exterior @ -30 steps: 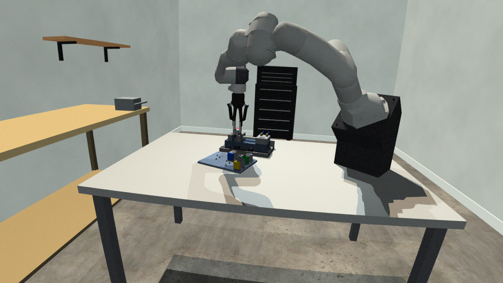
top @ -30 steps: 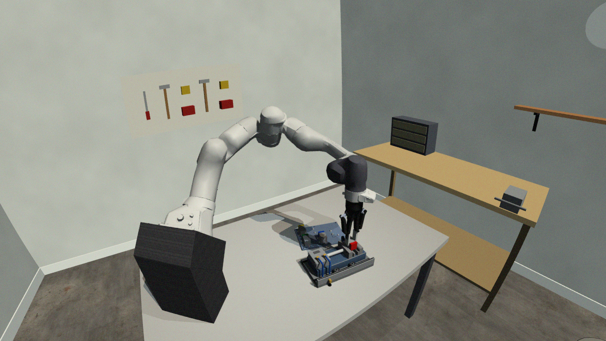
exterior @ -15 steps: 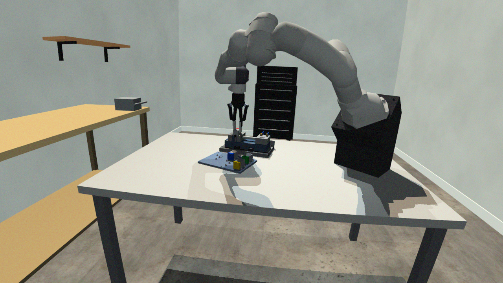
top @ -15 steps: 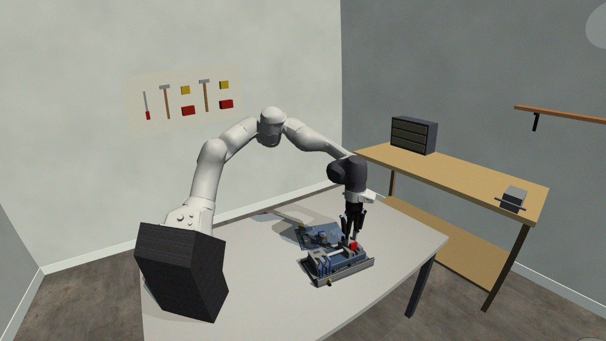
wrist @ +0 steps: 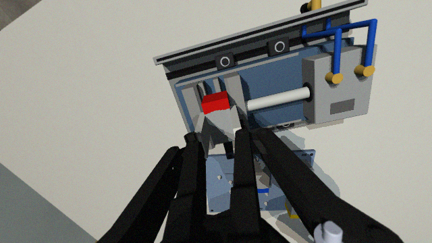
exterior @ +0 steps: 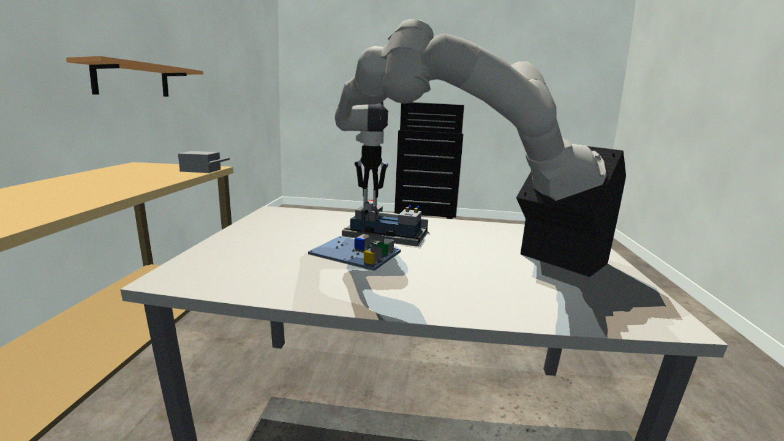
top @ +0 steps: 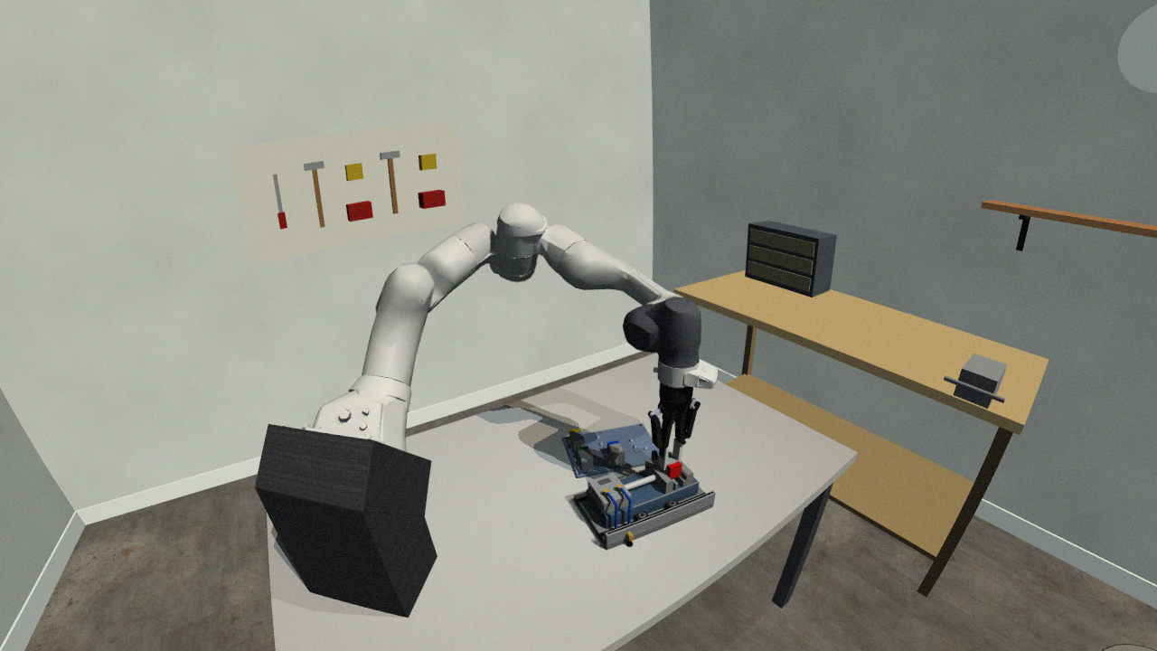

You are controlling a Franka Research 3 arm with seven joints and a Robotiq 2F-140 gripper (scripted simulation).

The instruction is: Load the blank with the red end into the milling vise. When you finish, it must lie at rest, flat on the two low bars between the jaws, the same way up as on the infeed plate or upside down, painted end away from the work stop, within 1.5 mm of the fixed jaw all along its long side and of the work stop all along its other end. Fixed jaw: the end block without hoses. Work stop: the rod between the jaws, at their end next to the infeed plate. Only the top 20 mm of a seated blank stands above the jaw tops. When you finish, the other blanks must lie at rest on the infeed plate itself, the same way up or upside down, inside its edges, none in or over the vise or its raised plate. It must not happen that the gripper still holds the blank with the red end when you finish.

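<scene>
Now: hand 6 cm above the fixed jaw, 3 cm short of it and 1 cm to the right of it. The rest, counted from my hand: vise 10 cm below, 7 cm behind, 1 cm to the right; moving jaw 6 cm below, 3 cm behind; white rod 8 cm behind, 6 cm below, 1 cm to the right.
</scene>
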